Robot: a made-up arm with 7 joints. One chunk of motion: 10 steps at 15 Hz.
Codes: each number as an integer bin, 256 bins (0 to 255) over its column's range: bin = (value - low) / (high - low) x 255, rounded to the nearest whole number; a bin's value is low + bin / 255 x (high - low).
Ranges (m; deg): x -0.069..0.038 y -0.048..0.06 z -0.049..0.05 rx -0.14..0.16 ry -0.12..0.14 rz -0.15..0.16
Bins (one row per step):
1: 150 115 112 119 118 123
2: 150 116 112 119 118 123
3: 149 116 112 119 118 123
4: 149 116 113 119 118 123
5: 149 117 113 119 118 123
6: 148 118 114 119 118 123
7: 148 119 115 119 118 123
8: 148 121 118 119 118 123
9: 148 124 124 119 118 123
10: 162 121 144 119 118 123
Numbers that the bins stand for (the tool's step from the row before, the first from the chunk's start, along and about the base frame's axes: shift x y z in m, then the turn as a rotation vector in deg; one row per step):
1: -0.00606 0.00071 -0.00552 0.000 0.000 0.000
2: -0.00606 0.00113 -0.00552 0.000 0.000 0.000
3: -0.00648 0.00113 -0.00552 0.000 0.000 0.000
4: -0.00648 0.00113 -0.00513 0.000 0.000 0.000
5: -0.00648 0.00155 -0.00513 0.000 0.000 0.000
6: -0.00690 0.00198 -0.00474 0.000 0.000 0.000
7: -0.00690 0.00240 -0.00435 0.000 0.000 0.000
8: -0.00690 0.00325 -0.00319 0.000 0.000 0.000
9: -0.00690 0.00452 -0.00086 0.000 0.000 0.000
10: -0.00102 0.00325 0.00691 0.000 0.000 0.000

